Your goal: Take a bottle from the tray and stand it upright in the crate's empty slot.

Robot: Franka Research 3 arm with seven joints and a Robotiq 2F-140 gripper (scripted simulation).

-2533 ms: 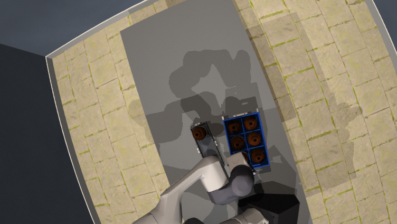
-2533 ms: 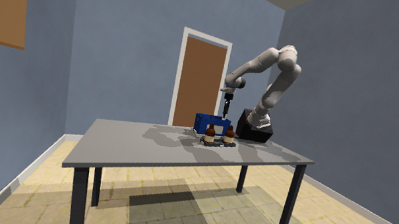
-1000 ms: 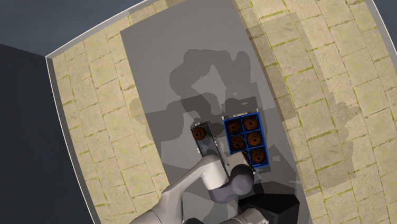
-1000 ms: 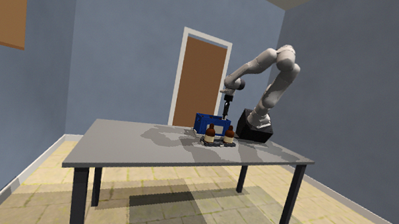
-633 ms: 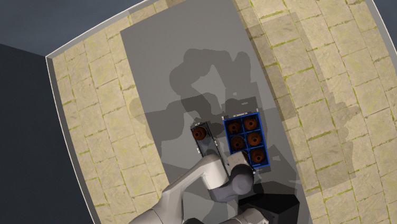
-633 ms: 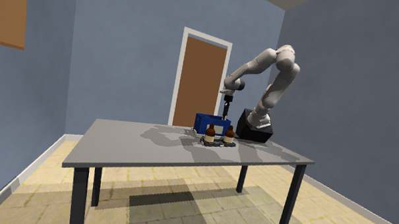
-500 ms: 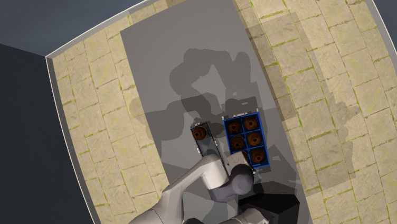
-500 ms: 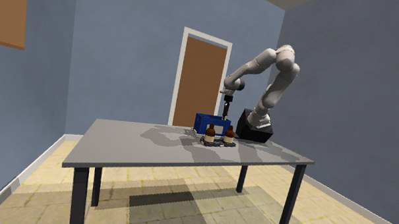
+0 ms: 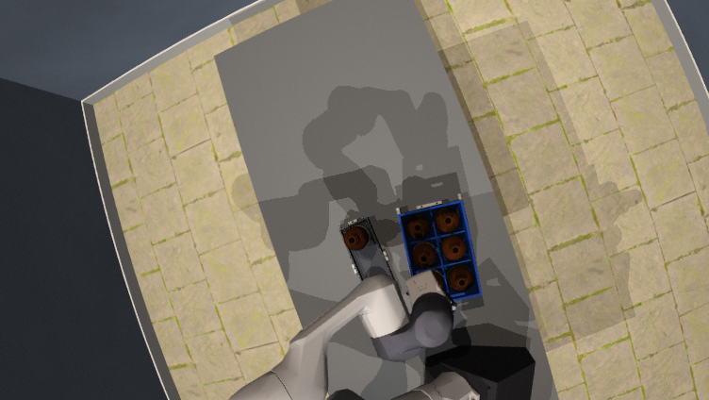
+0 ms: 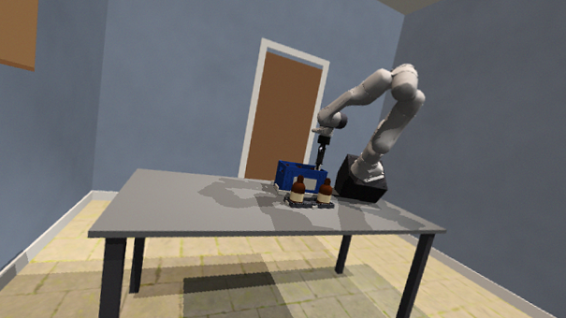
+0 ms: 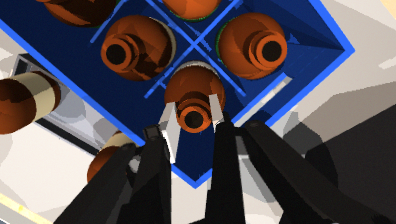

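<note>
My gripper is now 9 cm above the brown bottle. From my hand the other things lie so: dark tray: 18 cm to the left, 16 cm below, 8 cm ahead; then blue crate: 9 cm below, 9 cm ahead, 4 cm to the right.
</note>
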